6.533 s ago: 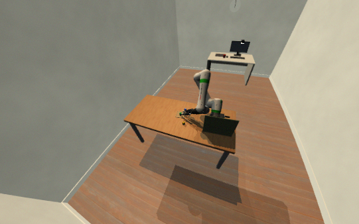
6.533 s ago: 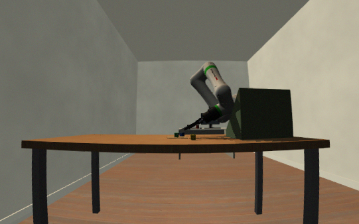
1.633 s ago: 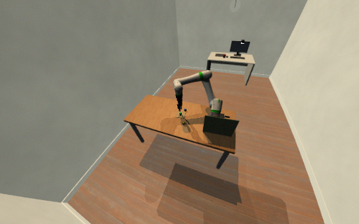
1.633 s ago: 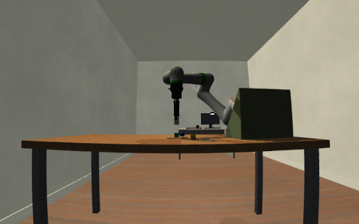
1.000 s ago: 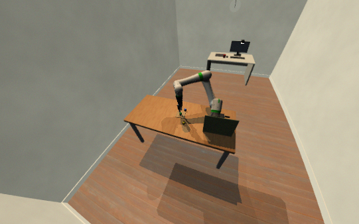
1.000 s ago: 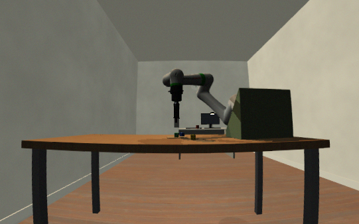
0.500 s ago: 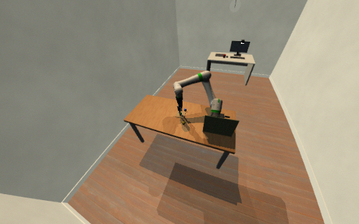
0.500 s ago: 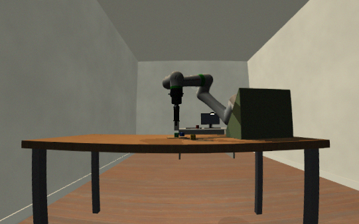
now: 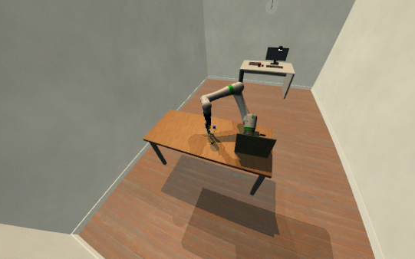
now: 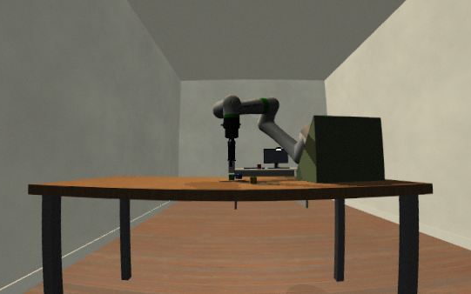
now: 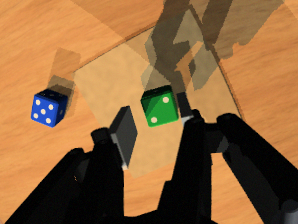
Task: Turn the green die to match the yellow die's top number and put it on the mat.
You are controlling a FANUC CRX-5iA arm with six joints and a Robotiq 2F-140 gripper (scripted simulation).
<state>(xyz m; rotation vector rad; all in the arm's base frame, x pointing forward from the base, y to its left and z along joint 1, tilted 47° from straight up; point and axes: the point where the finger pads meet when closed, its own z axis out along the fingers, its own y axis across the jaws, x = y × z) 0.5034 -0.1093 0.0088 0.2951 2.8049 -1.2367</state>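
Now: the green die 6 cm below my hand. Also, from my hand: blue die 5 cm behind, 11 cm to the right, 6 cm below; then yellow die 9 cm behind, 17 cm to the left, 6 cm below; then pale mat 7 cm below.
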